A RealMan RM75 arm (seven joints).
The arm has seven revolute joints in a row. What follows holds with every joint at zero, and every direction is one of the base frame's.
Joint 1 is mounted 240.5 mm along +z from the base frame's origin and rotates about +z.
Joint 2 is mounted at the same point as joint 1 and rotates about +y.
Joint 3 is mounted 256 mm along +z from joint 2 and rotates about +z.
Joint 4 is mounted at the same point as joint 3 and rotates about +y.
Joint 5 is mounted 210 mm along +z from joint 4 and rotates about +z.
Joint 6 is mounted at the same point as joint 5 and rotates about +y.
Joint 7 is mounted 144 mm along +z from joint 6 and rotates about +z.
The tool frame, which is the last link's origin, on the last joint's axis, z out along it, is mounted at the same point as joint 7; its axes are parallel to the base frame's.
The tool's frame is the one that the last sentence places.
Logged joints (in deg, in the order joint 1, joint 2, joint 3, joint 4, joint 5, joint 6, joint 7), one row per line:
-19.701, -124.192, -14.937, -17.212, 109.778, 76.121, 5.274
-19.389, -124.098, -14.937, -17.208, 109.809, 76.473, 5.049
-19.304, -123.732, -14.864, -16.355, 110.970, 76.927, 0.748
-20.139, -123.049, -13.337, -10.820, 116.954, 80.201, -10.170
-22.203, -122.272, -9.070, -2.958, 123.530, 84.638, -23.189
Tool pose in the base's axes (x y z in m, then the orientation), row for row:
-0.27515, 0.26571, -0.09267, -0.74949, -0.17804, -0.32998, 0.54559
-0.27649, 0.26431, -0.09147, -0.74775, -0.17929, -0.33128, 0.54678
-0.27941, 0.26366, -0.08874, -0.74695, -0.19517, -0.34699, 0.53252
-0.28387, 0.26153, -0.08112, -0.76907, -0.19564, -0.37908, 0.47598
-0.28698, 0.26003, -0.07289, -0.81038, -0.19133, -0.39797, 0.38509
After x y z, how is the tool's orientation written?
As a quaternion, x y z w.
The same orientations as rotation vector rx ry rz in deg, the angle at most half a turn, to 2 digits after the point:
-101.84, -24.19, -44.84
-101.55, -24.35, -44.99
-102.06, -26.67, -47.41
-107.70, -27.40, -53.08
-118.28, -27.93, -58.09

